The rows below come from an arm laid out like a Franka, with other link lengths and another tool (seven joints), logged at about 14 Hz.
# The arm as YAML. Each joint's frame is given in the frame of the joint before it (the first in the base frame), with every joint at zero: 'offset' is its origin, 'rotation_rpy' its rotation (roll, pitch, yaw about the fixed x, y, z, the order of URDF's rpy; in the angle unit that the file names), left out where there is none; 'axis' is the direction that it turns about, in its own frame. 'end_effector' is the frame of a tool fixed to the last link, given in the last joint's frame.
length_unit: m
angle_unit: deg
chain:
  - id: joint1
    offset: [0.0, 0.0, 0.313]
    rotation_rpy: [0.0, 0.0, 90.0]
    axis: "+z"
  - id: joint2
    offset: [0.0, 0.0, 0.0]
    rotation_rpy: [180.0, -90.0, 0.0]
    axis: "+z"
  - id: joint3
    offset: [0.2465, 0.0, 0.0]
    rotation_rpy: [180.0, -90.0, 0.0]
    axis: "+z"
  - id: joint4
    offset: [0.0, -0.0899, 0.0]
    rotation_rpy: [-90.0, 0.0, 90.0]
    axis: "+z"
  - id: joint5
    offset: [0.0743, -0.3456, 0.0]
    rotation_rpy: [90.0, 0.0, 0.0]
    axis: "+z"
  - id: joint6
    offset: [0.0, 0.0, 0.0]
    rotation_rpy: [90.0, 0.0, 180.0]
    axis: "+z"
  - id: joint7
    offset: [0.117, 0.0, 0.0]
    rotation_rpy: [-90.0, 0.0, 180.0]
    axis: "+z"
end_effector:
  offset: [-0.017, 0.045, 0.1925]
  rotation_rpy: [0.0, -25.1, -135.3]
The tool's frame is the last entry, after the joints.
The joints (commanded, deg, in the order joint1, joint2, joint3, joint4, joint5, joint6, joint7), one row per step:
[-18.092, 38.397, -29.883, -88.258, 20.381, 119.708, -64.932]
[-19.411, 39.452, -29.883, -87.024, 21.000, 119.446, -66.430]
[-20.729, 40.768, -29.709, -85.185, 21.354, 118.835, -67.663]
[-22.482, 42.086, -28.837, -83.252, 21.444, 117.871, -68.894]
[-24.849, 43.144, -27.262, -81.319, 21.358, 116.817, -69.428]
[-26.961, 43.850, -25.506, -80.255, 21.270, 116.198, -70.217]
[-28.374, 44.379, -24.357, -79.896, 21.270, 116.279, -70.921]
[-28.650, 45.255, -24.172, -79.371, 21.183, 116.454, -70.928]
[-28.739, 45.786, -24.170, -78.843, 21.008, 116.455, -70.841]
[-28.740, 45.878, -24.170, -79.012, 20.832, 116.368, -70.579]
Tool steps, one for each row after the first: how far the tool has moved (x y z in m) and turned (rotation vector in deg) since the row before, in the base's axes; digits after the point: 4 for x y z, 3 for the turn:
[-0.0063, -0.0108, -0.0023, 0.096, -0.154, 0.245]
[-0.0039, -0.0095, -0.0020, 0.051, 0.024, 0.452]
[-0.0037, -0.0068, -0.0040, 0.607, 0.166, 0.704]
[-0.0033, -0.0065, -0.0032, 0.948, -0.119, -0.018]
[-0.0033, -0.0029, -0.0051, 1.160, -0.235, 0.326]
[-0.0035, -0.0026, -0.0056, 0.650, -0.231, 0.218]
[-0.0007, -0.0012, -0.0061, -0.019, 0.327, 0.054]
[0.0001, -0.0013, -0.0022, -0.194, 0.247, 0.069]
[-0.0015, 0.0006, -0.0023, 0.143, 0.384, -0.221]

